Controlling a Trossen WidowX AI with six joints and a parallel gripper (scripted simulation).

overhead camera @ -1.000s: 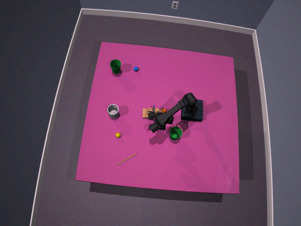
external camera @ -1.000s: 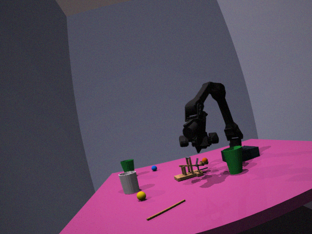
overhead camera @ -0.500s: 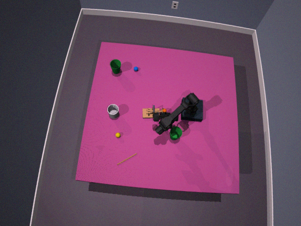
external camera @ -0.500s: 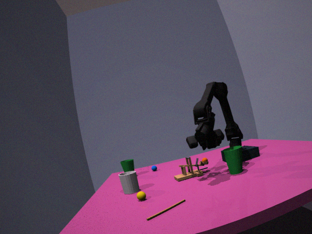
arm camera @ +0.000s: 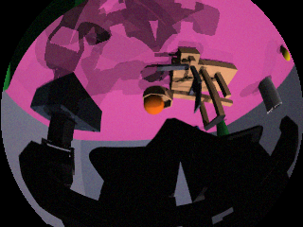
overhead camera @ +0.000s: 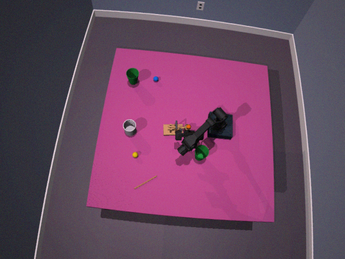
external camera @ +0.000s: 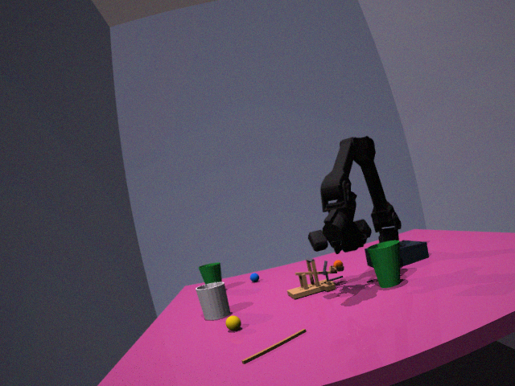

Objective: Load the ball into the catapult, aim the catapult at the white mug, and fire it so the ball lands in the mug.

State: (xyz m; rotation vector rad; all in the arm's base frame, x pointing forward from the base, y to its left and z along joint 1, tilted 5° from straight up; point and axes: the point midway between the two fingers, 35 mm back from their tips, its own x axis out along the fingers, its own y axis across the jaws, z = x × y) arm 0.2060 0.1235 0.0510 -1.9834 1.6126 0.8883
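The orange ball lies 5 cm to the right of my gripper tip and 5 cm below it. Round my gripper tip: yellow ball (32 cm ahead, 22 cm to the left, 9 cm below); white mug (40 cm ahead, 5 cm to the left, 8 cm below); wooden catapult (6 cm ahead, 2 cm to the right, 6 cm below).
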